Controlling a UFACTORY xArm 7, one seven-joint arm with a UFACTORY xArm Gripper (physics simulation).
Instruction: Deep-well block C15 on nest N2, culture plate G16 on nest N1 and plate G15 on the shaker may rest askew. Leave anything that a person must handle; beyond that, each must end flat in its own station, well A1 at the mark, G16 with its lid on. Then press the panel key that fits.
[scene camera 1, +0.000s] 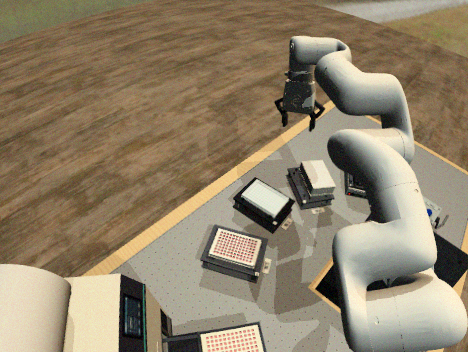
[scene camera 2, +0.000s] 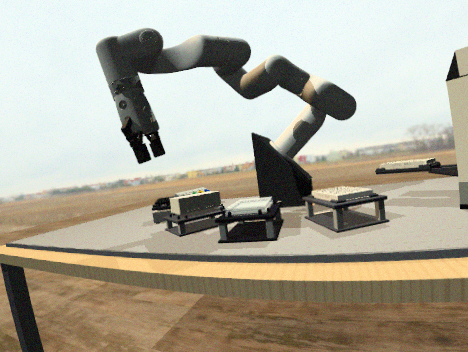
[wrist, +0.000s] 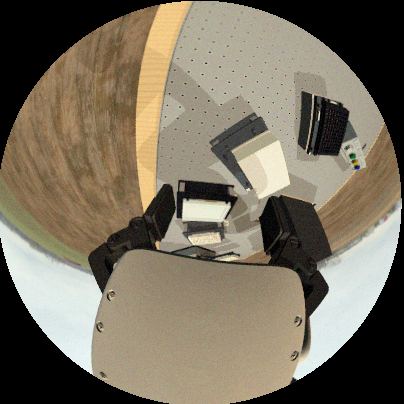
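My gripper (scene camera 1: 298, 127) (scene camera 2: 151, 156) (wrist: 219, 201) is open and empty, high above the table. The tall cream deep-well block C15 (scene camera 1: 318, 176) (scene camera 2: 195, 204) (wrist: 265, 167) stands on dark nest N2 (scene camera 1: 297, 186) (wrist: 237, 134); it looks shifted and slightly turned to one side. Culture plate G16 (scene camera 1: 264, 196) (scene camera 2: 249, 204) (wrist: 205, 210) lies on black nest N1 (scene camera 1: 247, 211) (wrist: 205, 188) under a pale translucent cover; its exact seating is unclear. A dark plate, apparently G15 (wrist: 334, 126), is on the shaker (scene camera 1: 355, 188) (wrist: 308, 122); the arm partly hides it in scene camera 1. A1 marks are unreadable.
The key panel (wrist: 353, 150) has green, yellow and blue keys beside the shaker. A red-welled plate (scene camera 1: 235, 246) (scene camera 2: 342, 192) rests on another nest. A similar plate (scene camera 1: 232, 340) (scene camera 2: 407, 164) lies on the tray of the large cream instrument (scene camera 1: 95, 305). Wooden edging (wrist: 149, 115) borders the table.
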